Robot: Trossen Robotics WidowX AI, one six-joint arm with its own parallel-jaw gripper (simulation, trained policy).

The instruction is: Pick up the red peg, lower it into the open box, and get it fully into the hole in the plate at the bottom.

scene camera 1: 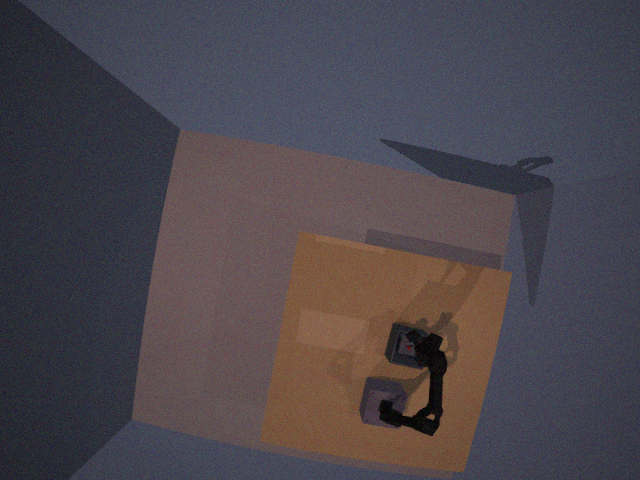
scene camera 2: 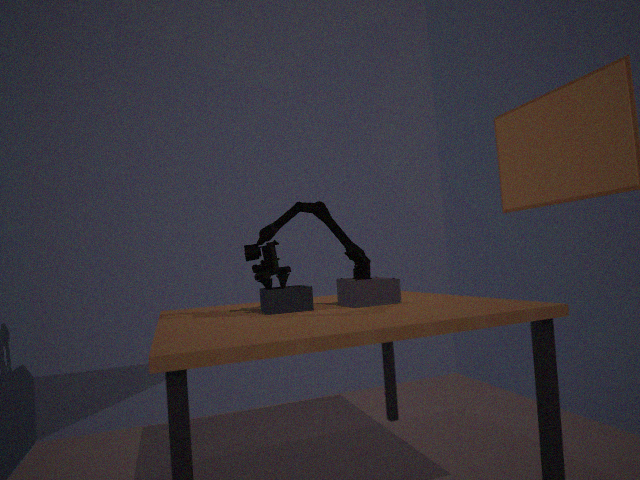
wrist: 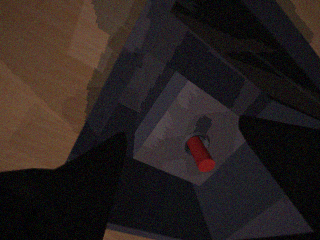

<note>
In view: my gripper [scene camera 2: 277, 292] and a dark box [scene camera 2: 298, 298].
The dark box shows as well in scene camera 1 [scene camera 1: 392, 355] and in the wrist view [wrist: 254, 64]. My gripper shows as well in the wrist view [wrist: 181, 129].
</note>
